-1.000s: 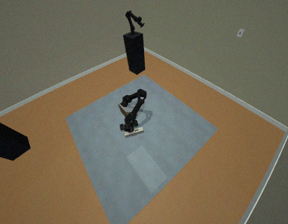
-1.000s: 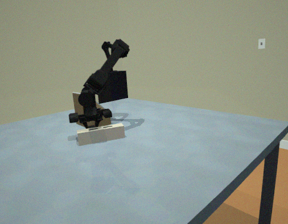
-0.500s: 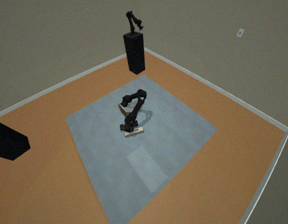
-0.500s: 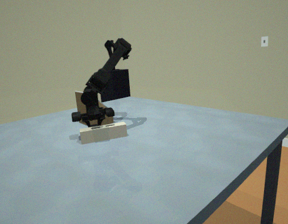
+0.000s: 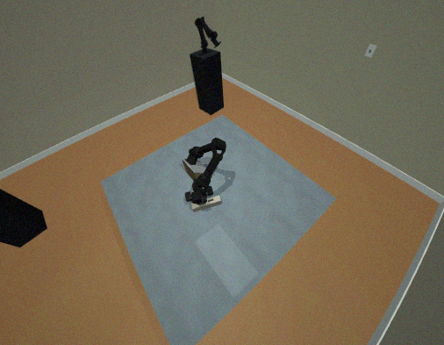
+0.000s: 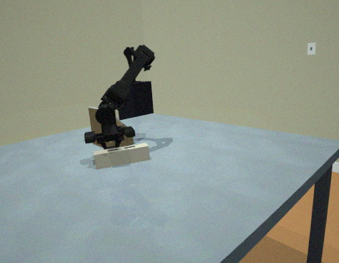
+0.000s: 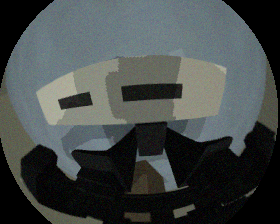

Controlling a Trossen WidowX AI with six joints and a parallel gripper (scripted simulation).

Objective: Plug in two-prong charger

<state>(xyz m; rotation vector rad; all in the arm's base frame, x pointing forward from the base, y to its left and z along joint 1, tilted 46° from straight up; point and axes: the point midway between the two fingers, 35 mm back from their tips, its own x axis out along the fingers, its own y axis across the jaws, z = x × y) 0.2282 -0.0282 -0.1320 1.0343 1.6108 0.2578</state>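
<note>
Now: gripper tip 2 cm short of the two-prong charger, 1 cm to the left of it and 1 cm below it.
</note>
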